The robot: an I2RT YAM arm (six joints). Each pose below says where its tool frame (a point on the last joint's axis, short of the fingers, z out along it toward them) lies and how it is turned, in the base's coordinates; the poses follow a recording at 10 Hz.
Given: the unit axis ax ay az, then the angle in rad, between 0 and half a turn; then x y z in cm.
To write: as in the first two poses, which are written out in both.
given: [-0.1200 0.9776 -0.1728 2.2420 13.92 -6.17 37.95]
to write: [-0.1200 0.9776 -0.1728 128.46 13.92 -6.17 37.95]
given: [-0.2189 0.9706 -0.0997 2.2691 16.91 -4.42 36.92]
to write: [-0.2189 0.9706 -0.0997 130.01 16.91 -4.42 36.92]
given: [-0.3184 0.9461 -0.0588 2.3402 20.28 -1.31 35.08]
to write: [-0.3184 0.9461 -0.0588 134.08 20.28 -1.31 35.08]
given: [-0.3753 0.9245 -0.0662 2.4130 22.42 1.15 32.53]
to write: [-0.3753 0.9245 -0.0662 138.25 22.42 1.15 32.53]
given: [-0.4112 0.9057 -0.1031 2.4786 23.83 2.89 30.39]
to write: [-0.4112 0.9057 -0.1031 142.01 23.83 2.89 30.39]
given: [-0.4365 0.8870 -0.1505 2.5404 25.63 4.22 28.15]
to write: [-0.4365 0.8870 -0.1505 145.55 25.63 4.22 28.15]
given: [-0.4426 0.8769 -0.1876 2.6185 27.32 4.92 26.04]
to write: [-0.4426 0.8769 -0.1876 150.03 27.32 4.92 26.04]
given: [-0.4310 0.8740 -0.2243 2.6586 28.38 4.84 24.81]
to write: [-0.4310 0.8740 -0.2243 152.33 28.38 4.84 24.81]
